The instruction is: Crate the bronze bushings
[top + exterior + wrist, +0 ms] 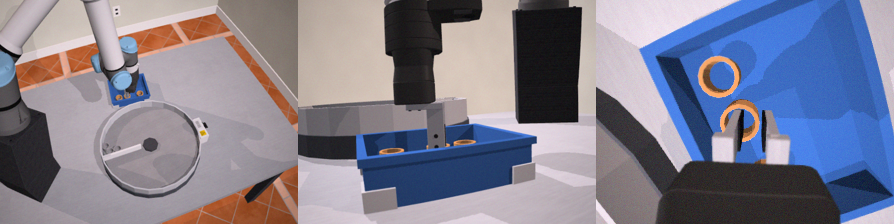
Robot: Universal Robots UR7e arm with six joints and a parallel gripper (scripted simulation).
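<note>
Now: the blue crate 1 cm ahead of my hand, 2 cm to the left of it and 2 cm below it. Also, from my hand: turning table: 3 cm behind, 31 cm to the right, 1 cm above.
</note>
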